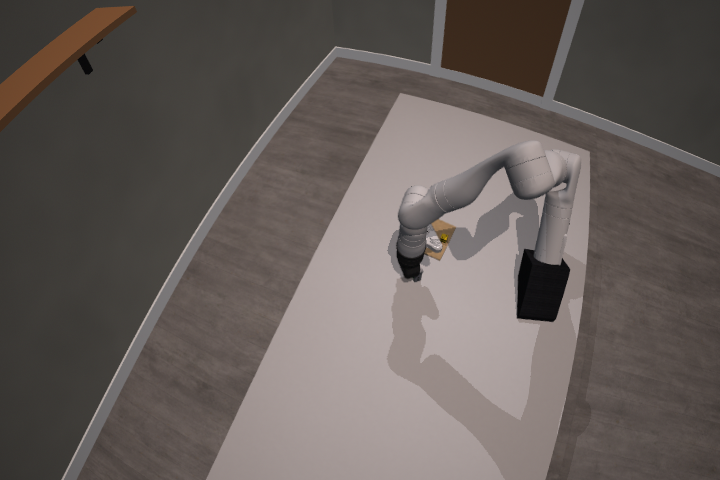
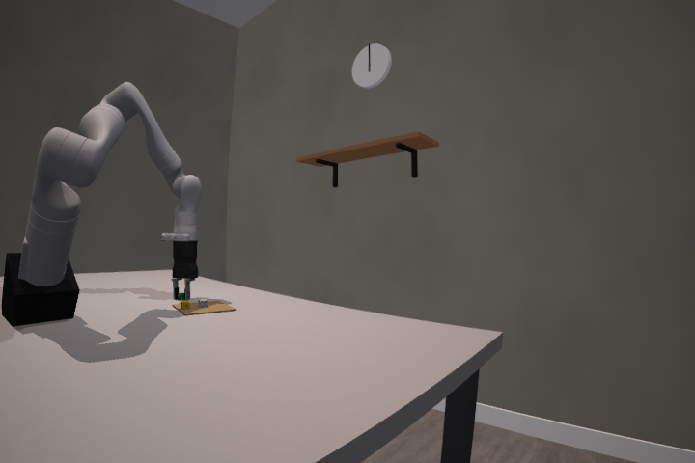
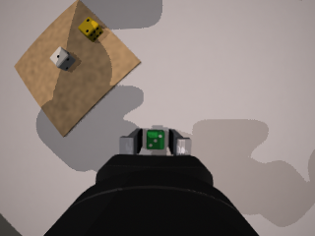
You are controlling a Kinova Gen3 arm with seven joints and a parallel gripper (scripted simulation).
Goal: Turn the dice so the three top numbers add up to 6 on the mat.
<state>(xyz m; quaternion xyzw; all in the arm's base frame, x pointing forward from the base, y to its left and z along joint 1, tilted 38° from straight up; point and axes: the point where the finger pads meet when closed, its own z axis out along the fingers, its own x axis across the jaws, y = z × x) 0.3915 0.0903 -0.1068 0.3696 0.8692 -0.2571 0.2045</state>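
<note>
The green die is 1 cm below my hand. The rest, counted from my hand: yellow die (5 cm behind, 15 cm to the right); then tan mat (1 cm ahead, 15 cm to the right, 2 cm below); then white die (15 cm to the right).
</note>
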